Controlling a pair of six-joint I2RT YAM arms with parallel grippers.
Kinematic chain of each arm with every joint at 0, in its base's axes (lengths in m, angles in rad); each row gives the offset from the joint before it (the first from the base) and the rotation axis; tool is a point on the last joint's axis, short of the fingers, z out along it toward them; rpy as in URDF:
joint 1: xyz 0 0 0.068 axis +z
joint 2: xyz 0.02 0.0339 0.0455 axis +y
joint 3: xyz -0.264 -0.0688 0 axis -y
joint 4: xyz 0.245 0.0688 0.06 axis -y
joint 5: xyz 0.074 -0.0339 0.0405 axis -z
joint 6: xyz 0.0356 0 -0.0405 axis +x
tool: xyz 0 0 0 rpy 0 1.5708 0
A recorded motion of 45 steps. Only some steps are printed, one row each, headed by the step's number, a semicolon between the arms.
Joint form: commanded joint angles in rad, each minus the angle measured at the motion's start. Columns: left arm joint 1, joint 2, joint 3, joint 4, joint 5, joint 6; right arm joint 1, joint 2, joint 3, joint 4, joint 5, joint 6.
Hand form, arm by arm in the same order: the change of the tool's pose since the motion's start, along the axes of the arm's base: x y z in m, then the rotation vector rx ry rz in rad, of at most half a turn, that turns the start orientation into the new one. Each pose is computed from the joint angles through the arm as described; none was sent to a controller.
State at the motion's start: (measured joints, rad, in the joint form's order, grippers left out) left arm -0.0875 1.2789 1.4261 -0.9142 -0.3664 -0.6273; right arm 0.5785 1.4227 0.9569 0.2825 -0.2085 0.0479
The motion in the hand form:
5: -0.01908 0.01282 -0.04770 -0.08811 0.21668 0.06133; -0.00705 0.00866 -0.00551 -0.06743 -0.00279 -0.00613
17: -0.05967 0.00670 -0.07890 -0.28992 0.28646 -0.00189; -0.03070 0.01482 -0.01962 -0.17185 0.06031 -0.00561
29: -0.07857 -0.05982 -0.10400 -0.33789 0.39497 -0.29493; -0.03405 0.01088 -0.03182 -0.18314 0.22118 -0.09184
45: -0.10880 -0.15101 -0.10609 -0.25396 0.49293 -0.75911; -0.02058 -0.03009 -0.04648 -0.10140 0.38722 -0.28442
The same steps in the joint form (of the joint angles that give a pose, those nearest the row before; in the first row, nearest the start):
5: 0.0580 -0.0389 -0.1561 -0.1168 0.0754 -0.0702; 0.0392 0.0004 -0.0026 -0.0413 0.0561 -0.0476
17: 0.0568 -0.1924 -0.3510 -0.1450 0.2783 -0.1427; 0.1069 -0.0441 -0.0464 -0.1582 0.1351 -0.0709
29: -0.2912 -0.2115 -0.4506 -0.1174 0.3455 -0.2391; 0.1108 -0.0438 -0.0457 -0.2808 0.1960 0.0487
45: -0.7437 -0.0982 -0.3952 -0.0707 0.3740 -0.2266; -0.0228 -0.0729 -0.0975 -0.3363 0.2007 0.2072

